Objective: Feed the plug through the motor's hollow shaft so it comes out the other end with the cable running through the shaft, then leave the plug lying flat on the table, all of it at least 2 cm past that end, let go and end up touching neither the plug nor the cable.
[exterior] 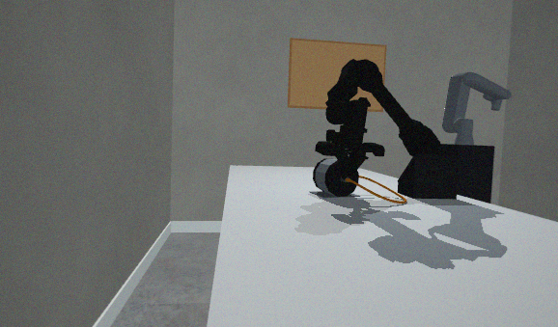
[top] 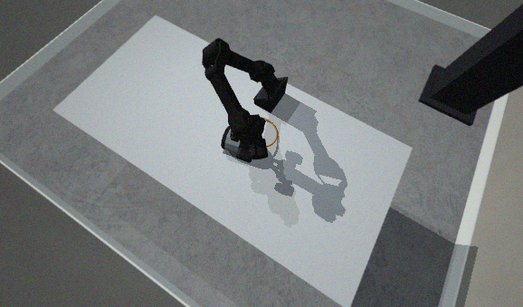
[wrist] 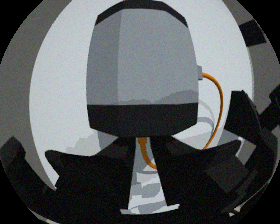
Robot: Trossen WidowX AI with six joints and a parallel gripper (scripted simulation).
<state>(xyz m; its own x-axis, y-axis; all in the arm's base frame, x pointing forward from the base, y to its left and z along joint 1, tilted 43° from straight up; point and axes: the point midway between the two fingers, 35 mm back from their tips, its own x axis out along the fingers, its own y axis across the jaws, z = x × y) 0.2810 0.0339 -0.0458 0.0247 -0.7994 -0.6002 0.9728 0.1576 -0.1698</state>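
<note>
My gripper is now 2 cm to the left of the plug and 3 cm above it.
</note>
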